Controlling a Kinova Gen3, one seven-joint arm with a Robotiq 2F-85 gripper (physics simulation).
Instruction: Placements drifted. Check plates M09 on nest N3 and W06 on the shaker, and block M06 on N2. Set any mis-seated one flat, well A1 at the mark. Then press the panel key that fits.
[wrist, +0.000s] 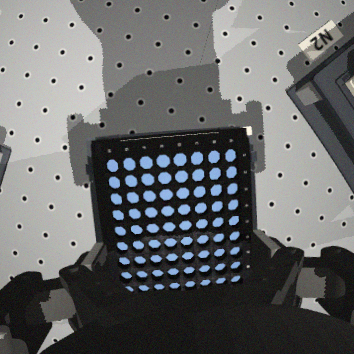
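Note:
A black plate with rows of light-blue wells (183, 193) fills the middle of the wrist view. Small pale marks run along its far and right edges, too small to read, and a small white patch shows at its far right corner. My gripper (179, 252) is shut on this plate, one finger at each side; its near end is hidden by the gripper body. No plate name is legible. The dark grey nest N2 (320, 122) shows in part at the right, with its label (320, 41) upside down. Nest N3, the shaker and the panel do not show.
The pale perforated deck (42, 195) lies under the plate, with a broad shadow of the arm and gripper beyond it. N2's raised wall stands to the right, with a pale piece at the frame edge. Part of another dark fixture (4, 159) shows at the left edge.

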